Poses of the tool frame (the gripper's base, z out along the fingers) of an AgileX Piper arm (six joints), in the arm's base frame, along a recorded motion.
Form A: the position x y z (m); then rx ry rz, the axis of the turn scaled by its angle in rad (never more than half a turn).
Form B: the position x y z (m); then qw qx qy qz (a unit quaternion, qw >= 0). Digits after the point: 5 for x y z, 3 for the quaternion.
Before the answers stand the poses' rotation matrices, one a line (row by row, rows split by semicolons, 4 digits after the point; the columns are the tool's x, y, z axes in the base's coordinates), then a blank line. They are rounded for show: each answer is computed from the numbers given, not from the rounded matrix.
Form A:
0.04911, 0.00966, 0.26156, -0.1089, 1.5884, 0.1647
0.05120, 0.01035, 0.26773, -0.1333, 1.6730, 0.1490
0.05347, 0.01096, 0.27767, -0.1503, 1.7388, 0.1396
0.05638, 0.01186, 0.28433, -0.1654, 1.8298, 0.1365
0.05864, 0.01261, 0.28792, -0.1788, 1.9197, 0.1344
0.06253, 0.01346, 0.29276, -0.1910, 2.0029, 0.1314
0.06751, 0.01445, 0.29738, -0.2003, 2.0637, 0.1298
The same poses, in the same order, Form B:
-0.0251 -0.1724 0.9847; 0.0333 0.9843 0.1732; -0.9991 0.0372 -0.0189
-0.1069 -0.1754 0.9787; 0.0004 0.9843 0.1764; -0.9943 0.0192 -0.1051
-0.1704 -0.1790 0.9690; -0.0221 0.9838 0.1778; -0.9851 0.0089 -0.1716
-0.2580 -0.1845 0.9484; -0.0417 0.9828 0.1798; -0.9652 0.0068 -0.2612
-0.3425 -0.1895 0.9202; -0.0594 0.9819 0.1800; -0.9377 0.0070 -0.3475
-0.4180 -0.1935 0.8876; -0.0758 0.9811 0.1781; -0.9053 0.0071 -0.4248
-0.4715 -0.1969 0.8596; -0.0876 0.9804 0.1765; -0.8775 0.0079 -0.4795

0.04911, 0.00966, 0.26156, 0.696, -0.049, 0.712, 0.074
0.05120, 0.01035, 0.26773, 0.666, -0.059, 0.741, 0.066
0.05347, 0.01096, 0.27767, 0.641, -0.066, 0.763, 0.061
0.05638, 0.01186, 0.28433, 0.605, -0.071, 0.791, 0.059
0.05864, 0.01261, 0.28792, 0.568, -0.076, 0.817, 0.057
0.06253, 0.01346, 0.29276, 0.533, -0.080, 0.840, 0.055
0.06751, 0.01445, 0.29738, 0.507, -0.083, 0.856, 0.054

